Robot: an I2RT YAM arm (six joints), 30 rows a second.
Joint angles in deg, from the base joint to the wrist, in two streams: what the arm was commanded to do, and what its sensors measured. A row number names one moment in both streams.
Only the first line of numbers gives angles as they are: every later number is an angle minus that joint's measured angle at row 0.
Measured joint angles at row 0:
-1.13 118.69 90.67 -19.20 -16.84 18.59
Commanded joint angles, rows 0 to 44:
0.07 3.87 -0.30 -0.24 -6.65 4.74
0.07 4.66 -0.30 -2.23 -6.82 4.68
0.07 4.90 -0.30 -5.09 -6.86 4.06
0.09 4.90 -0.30 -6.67 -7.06 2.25
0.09 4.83 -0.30 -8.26 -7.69 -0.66
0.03 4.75 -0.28 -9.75 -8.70 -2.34
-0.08 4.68 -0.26 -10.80 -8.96 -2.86
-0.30 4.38 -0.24 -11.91 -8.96 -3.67
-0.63 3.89 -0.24 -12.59 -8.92 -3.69
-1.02 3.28 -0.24 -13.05 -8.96 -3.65
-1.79 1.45 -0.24 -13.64 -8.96 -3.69
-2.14 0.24 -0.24 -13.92 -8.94 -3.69
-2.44 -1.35 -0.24 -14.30 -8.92 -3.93
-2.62 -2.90 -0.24 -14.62 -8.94 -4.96
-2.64 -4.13 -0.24 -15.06 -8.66 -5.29
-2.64 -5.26 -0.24 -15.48 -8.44 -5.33
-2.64 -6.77 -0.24 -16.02 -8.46 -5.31
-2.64 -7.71 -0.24 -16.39 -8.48 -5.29
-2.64 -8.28 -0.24 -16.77 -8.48 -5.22
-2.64 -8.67 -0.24 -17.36 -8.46 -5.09
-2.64 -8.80 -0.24 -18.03 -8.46 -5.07
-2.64 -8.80 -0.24 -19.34 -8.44 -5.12
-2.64 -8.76 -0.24 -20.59 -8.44 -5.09
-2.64 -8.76 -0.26 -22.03 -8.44 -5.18
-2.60 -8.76 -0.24 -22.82 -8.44 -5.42
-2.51 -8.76 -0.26 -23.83 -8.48 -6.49
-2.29 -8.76 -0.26 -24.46 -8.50 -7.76
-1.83 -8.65 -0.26 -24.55 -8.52 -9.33
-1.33 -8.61 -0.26 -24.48 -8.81 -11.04
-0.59 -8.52 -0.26 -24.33 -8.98 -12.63
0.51 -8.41 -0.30 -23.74 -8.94 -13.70
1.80 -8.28 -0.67 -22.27 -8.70 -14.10
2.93 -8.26 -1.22 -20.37 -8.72 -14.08
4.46 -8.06 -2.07 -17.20 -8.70 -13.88
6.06 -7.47 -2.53 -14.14 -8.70 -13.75
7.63 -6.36 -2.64 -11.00 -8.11 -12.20
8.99 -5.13 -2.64 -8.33 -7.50 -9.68
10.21 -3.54 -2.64 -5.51 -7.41 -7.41
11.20 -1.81 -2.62 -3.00 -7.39 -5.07
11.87 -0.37 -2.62 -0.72 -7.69 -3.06
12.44 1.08 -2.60 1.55 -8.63 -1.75
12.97 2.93 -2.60 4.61 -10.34 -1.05
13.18 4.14 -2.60 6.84 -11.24 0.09
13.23 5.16 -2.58 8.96 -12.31 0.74
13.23 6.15 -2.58 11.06 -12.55 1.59
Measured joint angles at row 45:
13.25 2.41 -1.83 7.12 -9.12 -3.41
